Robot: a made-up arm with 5 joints.
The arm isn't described. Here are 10 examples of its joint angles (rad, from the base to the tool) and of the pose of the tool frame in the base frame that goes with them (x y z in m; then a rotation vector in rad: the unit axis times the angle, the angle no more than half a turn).
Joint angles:
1: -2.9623 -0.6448 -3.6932 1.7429 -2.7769
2: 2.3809 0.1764 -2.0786 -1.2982 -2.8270
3: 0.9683 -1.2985 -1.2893 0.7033 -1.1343
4: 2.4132 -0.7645 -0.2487 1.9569 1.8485
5: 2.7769 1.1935 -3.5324 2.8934 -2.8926
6: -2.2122 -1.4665 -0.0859 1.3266 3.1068
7: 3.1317 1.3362 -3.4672 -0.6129 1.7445
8: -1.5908 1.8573 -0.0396 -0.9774 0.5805
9: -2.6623 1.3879 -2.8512 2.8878 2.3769
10: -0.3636 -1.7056 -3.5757 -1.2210 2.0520
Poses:
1: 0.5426 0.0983 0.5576 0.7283 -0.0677 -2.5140
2: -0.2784 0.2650 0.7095 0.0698 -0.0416 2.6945
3: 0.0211 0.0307 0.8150 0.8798 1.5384 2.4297
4: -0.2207 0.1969 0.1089 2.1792 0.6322 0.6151
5: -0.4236 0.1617 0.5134 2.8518 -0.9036 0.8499
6: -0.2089 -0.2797 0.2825 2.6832 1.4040 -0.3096
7: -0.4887 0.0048 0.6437 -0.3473 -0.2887 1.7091
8: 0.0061 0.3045 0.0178 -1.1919 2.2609 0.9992
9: -0.5075 -0.2637 0.1755 1.8259 1.3090 1.9202
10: -0.4012 0.1527 -0.1820 -1.0546 2.7765 -0.2170
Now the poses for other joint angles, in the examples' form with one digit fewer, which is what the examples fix.
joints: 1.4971 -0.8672 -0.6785 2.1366 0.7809
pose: 0.025 0.334 0.334 2.421 0.906 -0.329
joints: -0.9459 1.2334 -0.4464 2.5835 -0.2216
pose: -0.059 0.081 -0.053 0.253 -0.096 1.964
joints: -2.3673 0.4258 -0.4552 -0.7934 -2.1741
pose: -0.240 -0.235 -0.090 2.415 -0.234 -0.682
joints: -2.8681 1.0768 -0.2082 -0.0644 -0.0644
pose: 0.103 0.029 -0.213 -0.393 2.306 0.104
